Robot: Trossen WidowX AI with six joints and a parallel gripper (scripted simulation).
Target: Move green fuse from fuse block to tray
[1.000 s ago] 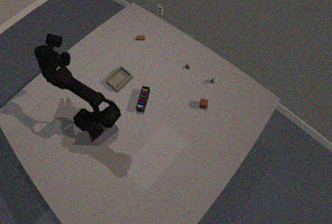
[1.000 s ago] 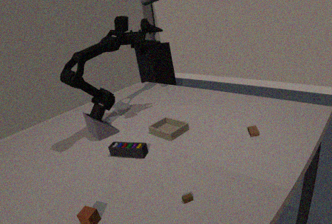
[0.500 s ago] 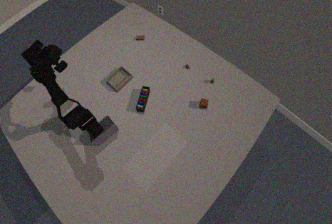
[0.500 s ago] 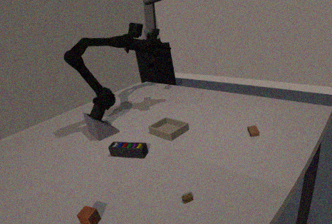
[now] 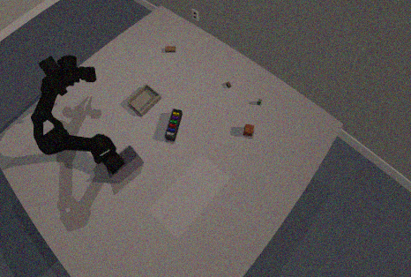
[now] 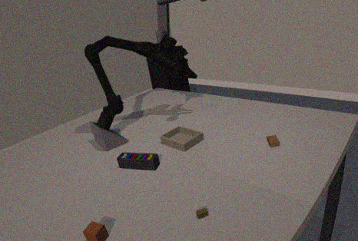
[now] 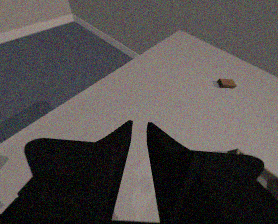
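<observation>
The green fuse is 440 mm to the right of my gripper tip, 150 mm below it and 120 mm ahead of it. Also, from my gripper tip: tray: 240 mm to the right, 170 mm below, 110 mm ahead.
</observation>
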